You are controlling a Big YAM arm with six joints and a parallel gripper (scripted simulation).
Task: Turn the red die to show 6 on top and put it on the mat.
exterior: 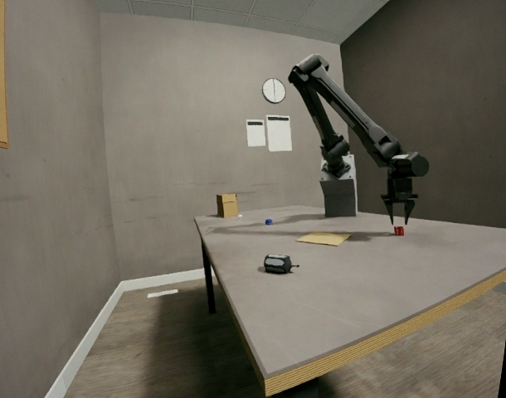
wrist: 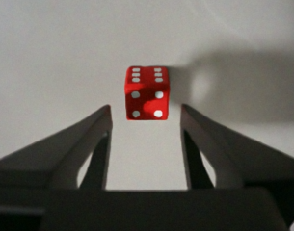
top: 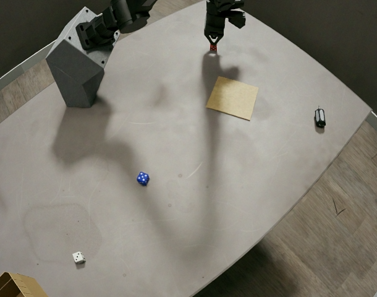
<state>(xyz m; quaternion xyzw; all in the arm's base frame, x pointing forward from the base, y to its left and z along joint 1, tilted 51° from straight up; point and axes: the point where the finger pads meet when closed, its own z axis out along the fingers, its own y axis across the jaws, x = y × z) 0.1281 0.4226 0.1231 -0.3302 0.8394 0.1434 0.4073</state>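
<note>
My hand is 3 cm above the red die. Also, from my hand: blue die: 36 cm ahead, 43 cm to the right, 3 cm below; then small black device: 44 cm ahead, 15 cm to the left, 3 cm below; then tan mat: 23 cm ahead, 7 cm to the right, 4 cm below.
</note>
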